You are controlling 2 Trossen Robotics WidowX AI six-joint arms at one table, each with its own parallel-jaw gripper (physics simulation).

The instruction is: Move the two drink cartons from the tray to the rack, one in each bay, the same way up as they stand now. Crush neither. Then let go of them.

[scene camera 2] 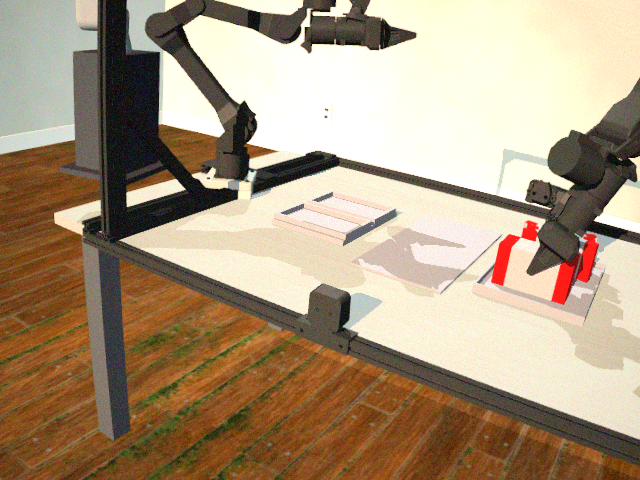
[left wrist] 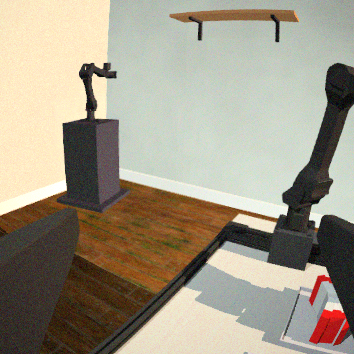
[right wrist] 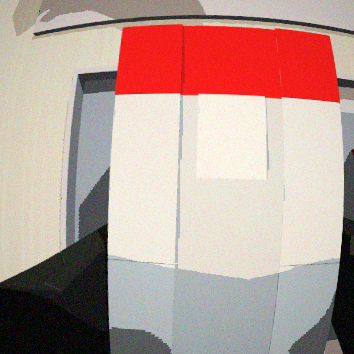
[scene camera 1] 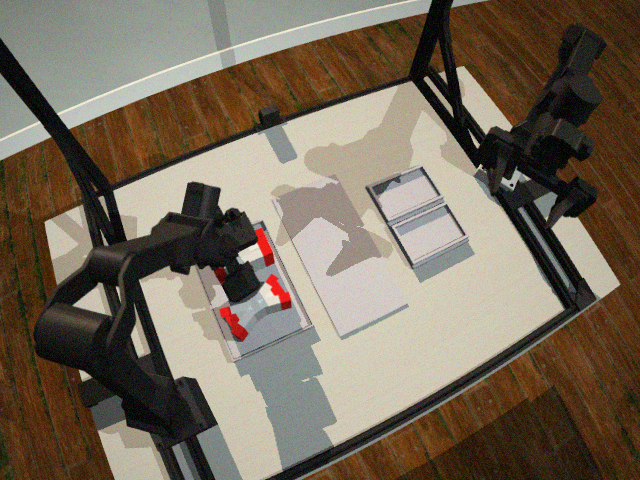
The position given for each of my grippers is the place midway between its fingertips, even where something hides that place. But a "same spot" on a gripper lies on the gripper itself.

Labels:
my left gripper: scene camera 2; left wrist 203, 225; scene camera 1; not seen in the right wrist view (out of frame)
my right gripper: scene camera 2 531, 268; right wrist 218, 222; scene camera 1 244, 255; not seen in the left wrist view (out of frame)
same spot on my left gripper: [scene camera 1: 498, 153] = [scene camera 2: 388, 24]
same spot on grey tray: [scene camera 2: 576, 307] = [scene camera 1: 205, 268]

